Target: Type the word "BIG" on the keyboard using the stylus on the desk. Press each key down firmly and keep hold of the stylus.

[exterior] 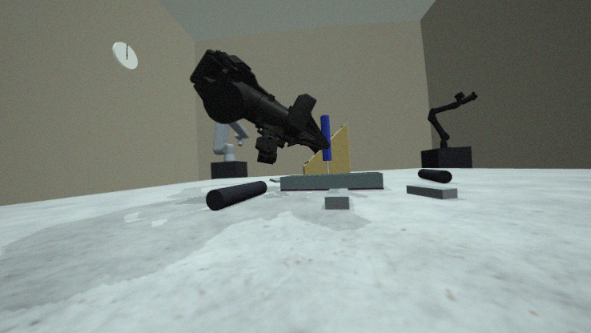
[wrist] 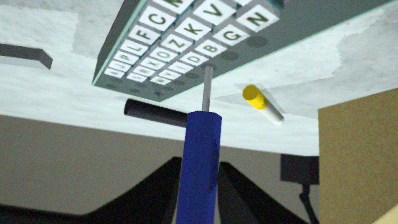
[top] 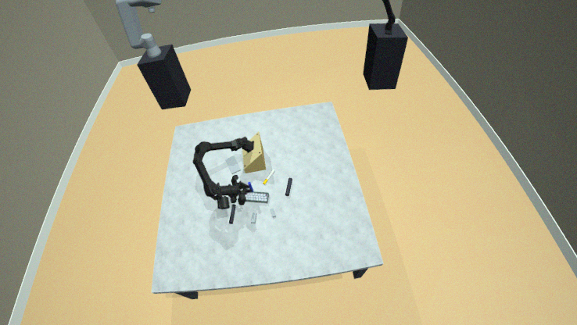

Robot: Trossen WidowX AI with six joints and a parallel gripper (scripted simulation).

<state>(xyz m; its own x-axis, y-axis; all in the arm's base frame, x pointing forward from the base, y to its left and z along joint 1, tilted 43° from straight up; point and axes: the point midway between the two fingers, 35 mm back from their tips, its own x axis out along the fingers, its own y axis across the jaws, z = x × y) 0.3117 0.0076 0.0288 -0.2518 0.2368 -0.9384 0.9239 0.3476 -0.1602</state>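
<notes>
The yellow-capped white marker lies 120 mm behind my gripper tip, 90 mm to the left of it and 70 mm below it. From my gripper tip the other things lie so: blue stylus: 10 mm below; thin grey stylus tip: 50 mm below.
</notes>
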